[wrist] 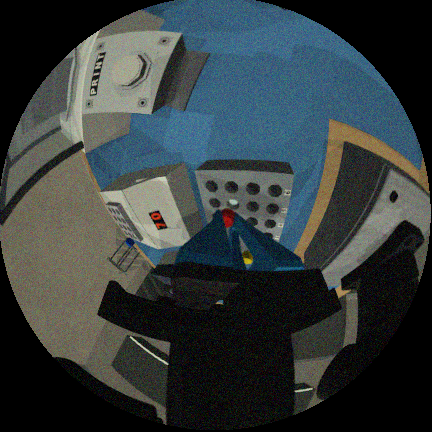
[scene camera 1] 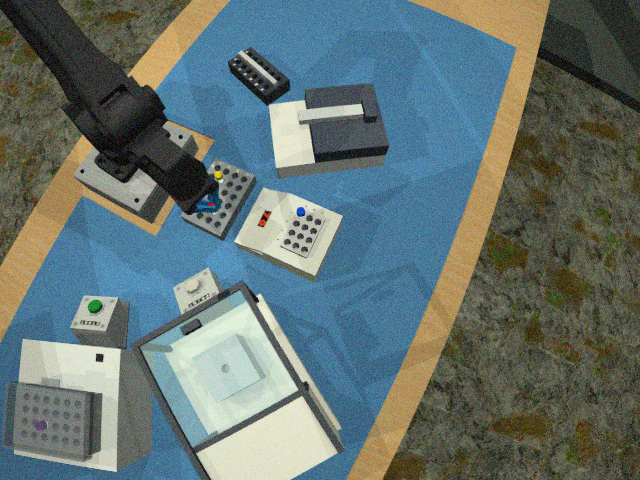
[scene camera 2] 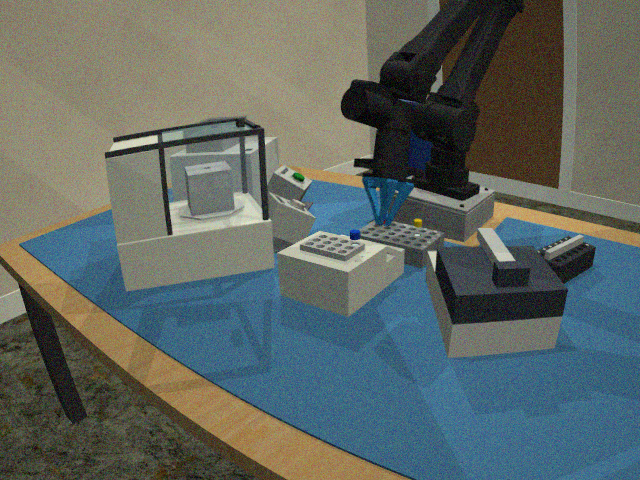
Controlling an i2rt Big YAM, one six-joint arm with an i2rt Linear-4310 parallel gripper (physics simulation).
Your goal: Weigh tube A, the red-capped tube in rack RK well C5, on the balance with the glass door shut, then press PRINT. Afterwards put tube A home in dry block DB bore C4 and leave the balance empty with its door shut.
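Frame: origin at the arm's base, x down, y ahead, z right, level; metres.
Seen in the pictures: gripper, fingertip midpoint: [wrist: 224, 216] [scene camera 1: 216, 207] [scene camera 2: 382, 225]; arm's base at its link origin: [wrist: 383, 258] [scene camera 2: 445, 189].
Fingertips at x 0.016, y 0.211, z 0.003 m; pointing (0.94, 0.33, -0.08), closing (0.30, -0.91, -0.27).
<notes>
Pixels of each thing's top centre, then the offset from my fingertips to it. "pt": a spot on its surface instead.
- tube A at its top centre: [wrist: 224, 221] [scene camera 2: 381, 217] [scene camera 1: 211, 206] dx -0.012, dy -0.004, dz +0.006 m
- rack RK at its top centre: [wrist: 242, 226] [scene camera 2: 399, 233] [scene camera 1: 217, 195] dx +0.012, dy -0.016, dz -0.022 m
- balance at its top centre: [scene camera 1: 211, 367] [scene camera 2: 206, 122] dx -0.180, dy +0.180, dz +0.203 m
- PRINT button at its top centre: [wrist: 115, 69] [scene camera 1: 191, 285] [scene camera 2: 296, 198] dx -0.032, dy +0.054, dz +0.136 m
- white unit at its top centre: [scene camera 2: 344, 237] [wrist: 130, 226] [scene camera 1: 287, 225] dx -0.027, dy +0.130, dz -0.029 m
- yellow-capped tube at its top centre: [wrist: 245, 260] [scene camera 2: 417, 220] [scene camera 1: 218, 174] dx -0.012, dy -0.029, dz -0.050 m
- blue-capped tube at its top centre: [scene camera 2: 355, 231] [scene camera 1: 300, 210] [wrist: 127, 244] dx -0.045, dy +0.140, dz -0.056 m
- dark-lidded machine at its top centre: [scene camera 2: 494, 239] [scene camera 1: 326, 111] dx -0.059, dy +0.083, dz -0.233 m
- black rack at its top centre: [scene camera 2: 565, 243] [scene camera 1: 257, 66] dx -0.005, dy -0.114, dz -0.292 m
- green button at a spot on its surface: [scene camera 1: 94, 305] pt dx -0.027, dy -0.077, dz +0.259 m
My gripper [scene camera 1: 208, 201] [scene camera 2: 384, 221] [wrist: 224, 216] is shut on the red cap of tube A [scene camera 1: 210, 204] [scene camera 2: 384, 222] [wrist: 228, 218], low over rack RK [scene camera 1: 223, 233] [scene camera 2: 413, 255] [wrist: 242, 165]. The fingers hide most of the tube; whether its lower end is inside the well cannot be told. The balance [scene camera 1: 263, 444] [scene camera 2: 196, 258] has a grey block with a central hole inside its glass chamber; its door's state is unclear. The PRINT button [scene camera 1: 193, 285] [wrist: 127, 70] is beside it. A white unit [scene camera 1: 253, 235] [scene camera 2: 315, 284] with a red display and a grid of bores looks like dry block DB.
A yellow-capped tube [scene camera 1: 218, 175] [scene camera 2: 417, 222] [wrist: 247, 258] stands in the rack near my fingers. A blue-capped tube [scene camera 1: 300, 211] [scene camera 2: 355, 234] stands at the white unit. A dark-lidded machine [scene camera 1: 346, 139] [scene camera 2: 506, 304], a black rack [scene camera 1: 258, 74] and a green button [scene camera 1: 94, 305] stand around.
</notes>
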